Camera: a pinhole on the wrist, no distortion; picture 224 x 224 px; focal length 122.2 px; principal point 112.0 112.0 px. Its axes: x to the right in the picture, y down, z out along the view. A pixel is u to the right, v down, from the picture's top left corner.
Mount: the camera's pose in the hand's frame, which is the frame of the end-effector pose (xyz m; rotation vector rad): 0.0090 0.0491 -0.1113 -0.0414 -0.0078 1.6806
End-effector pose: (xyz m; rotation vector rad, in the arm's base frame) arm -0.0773 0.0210 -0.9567 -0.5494 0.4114 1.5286
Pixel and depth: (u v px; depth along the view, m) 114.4 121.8 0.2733
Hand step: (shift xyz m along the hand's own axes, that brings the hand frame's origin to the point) -0.0221 0.0573 0.1610
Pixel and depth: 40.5 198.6 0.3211
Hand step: -0.2068 -0.1564 0.2071
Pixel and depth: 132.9 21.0 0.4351
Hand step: 0.3089 0.1671 0.3314
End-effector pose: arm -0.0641 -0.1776 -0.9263 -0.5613 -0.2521 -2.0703
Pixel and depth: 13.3 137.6 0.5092
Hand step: -0.0682 -0.3615 0.4037
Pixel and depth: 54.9 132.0 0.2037
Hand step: -0.0202 -0.0452 0.0934
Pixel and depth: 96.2 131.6 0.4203
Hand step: -0.0655 -0.0042 0.3079
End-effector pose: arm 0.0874 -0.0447 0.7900 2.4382 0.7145 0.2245
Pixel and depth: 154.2 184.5 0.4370
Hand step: -0.2791 0.1790 0.3143
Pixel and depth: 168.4 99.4 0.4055
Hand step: 0.0171 0.2475 0.2909
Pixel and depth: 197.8 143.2 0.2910
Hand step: -0.0965 0.2496 0.1727
